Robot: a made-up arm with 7 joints. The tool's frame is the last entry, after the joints. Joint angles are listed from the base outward.
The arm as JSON. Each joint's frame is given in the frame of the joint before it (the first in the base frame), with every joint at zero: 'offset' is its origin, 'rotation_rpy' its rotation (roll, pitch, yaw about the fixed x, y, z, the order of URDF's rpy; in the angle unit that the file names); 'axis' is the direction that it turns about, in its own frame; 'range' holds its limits. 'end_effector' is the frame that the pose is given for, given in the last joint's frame.
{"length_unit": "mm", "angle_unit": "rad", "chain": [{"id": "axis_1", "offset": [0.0, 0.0, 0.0], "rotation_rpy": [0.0, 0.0, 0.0], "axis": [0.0, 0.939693, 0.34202], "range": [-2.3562, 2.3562]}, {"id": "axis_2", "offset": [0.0, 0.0, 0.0], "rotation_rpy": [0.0, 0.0, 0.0], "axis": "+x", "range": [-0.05, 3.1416]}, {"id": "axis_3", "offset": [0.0, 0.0, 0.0], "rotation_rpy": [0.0, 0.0, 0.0], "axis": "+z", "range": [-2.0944, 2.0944]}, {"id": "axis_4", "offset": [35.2, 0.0, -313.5], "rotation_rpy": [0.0, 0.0, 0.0], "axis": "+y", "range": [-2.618, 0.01]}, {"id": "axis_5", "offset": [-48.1, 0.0, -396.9], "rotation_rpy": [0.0, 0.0, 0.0], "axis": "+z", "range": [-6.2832, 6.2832]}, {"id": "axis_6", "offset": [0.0, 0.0, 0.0], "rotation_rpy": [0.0, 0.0, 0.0], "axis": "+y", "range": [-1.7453, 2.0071]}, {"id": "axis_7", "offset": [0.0, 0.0, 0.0], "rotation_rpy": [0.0, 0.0, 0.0], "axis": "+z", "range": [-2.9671, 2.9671]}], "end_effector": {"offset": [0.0, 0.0, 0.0], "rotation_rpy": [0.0, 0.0, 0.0]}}
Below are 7 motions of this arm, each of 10 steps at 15 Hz.
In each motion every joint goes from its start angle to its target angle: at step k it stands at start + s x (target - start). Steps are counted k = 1, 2, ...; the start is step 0. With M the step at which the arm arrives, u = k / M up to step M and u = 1 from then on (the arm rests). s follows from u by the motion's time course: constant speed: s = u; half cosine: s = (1 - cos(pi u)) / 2; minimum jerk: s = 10 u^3 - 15 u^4 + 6 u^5.
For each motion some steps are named. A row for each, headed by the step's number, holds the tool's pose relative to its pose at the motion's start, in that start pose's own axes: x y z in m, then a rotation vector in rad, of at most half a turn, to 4 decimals.
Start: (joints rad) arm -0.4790 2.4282 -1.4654 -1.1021 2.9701 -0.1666 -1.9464
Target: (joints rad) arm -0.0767 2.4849 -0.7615 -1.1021 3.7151 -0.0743 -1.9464
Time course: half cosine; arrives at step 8
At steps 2, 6, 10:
2: 0.0287 0.0202 0.0008 0.0124 -0.0394 0.1138
6: 0.1814 0.0966 0.0252 -0.0429 -0.3071 0.6463
10: 0.2147 0.1074 0.0344 -0.0810 -0.3719 0.7524

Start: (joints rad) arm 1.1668 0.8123 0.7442 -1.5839 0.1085 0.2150 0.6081
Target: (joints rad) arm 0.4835 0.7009 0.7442 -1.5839 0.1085 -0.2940 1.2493
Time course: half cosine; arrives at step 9
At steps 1, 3, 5, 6, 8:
1: 0.0034 -0.0046 -0.0030 -0.0120 -0.0253 0.0355
3: 0.0314 -0.0378 -0.0230 -0.1104 -0.2066 0.2919
5: 0.0841 -0.0858 -0.0470 -0.2996 -0.4745 0.6705
6: 0.1135 -0.1074 -0.0553 -0.4089 -0.6005 0.8446
8: 0.1567 -0.1341 -0.0626 -0.5758 -0.7667 1.0658

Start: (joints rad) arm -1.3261 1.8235 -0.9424 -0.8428 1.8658 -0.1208 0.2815
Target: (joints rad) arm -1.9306 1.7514 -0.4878 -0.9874 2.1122 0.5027 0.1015
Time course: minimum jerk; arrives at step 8
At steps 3, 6, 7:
3: 0.0639 -0.0700 -0.0077 -0.1253 0.0143 0.2104
6: 0.2497 -0.1742 0.0523 -0.6085 0.0331 0.5353
7: 0.2769 -0.1806 0.0691 -0.6940 0.0278 0.5590

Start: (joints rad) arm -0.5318 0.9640 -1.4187 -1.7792 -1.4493 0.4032 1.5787
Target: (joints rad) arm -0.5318 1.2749 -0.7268 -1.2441 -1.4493 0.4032 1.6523
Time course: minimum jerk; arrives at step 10
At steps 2, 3, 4, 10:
2: -0.0161 0.0222 0.0001 0.0447 0.0355 -0.0227
3: -0.0438 0.0642 0.0038 0.1268 0.0996 -0.0627
4: -0.0803 0.1286 0.0181 0.2494 0.1922 -0.1180
10: -0.1615 0.4086 0.1926 0.8258 0.5608 -0.3112

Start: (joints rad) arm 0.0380 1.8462 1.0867 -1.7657 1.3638 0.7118 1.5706
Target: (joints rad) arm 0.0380 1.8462 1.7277 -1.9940 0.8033 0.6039 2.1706
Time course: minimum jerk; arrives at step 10
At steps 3, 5, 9, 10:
3: -0.0057 -0.0353 0.0315 -0.1288 -0.0591 0.0043
5: -0.0210 -0.0956 0.1069 -0.4136 -0.1654 0.0171
9: -0.0529 -0.1482 0.2325 -0.8636 -0.2742 0.0291
10: -0.0536 -0.1488 0.2347 -0.8717 -0.2755 0.0291

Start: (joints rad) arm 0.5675 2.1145 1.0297 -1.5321 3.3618 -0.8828 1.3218
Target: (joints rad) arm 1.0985 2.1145 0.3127 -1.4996 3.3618 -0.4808 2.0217
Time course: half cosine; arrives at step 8
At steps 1, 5, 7, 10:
1: 0.0211 0.0027 -0.0034 0.0128 -0.0286 -0.0079
5: 0.3687 -0.0585 0.0419 0.1069 -0.6167 -0.0964
7: 0.4743 -0.1367 0.1095 0.0515 -0.8916 -0.1187
10: 0.4861 -0.1496 0.1206 0.0384 -0.9304 -0.1218

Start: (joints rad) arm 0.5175 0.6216 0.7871 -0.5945 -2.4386 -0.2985 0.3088
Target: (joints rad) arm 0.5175 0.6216 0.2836 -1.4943 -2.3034 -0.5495 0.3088
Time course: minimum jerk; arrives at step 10
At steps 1, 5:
1: -0.0008 0.0031 0.0002 0.0062 0.0003 -0.0043
5: -0.0044 0.1862 0.0447 0.3788 -0.0335 -0.2545

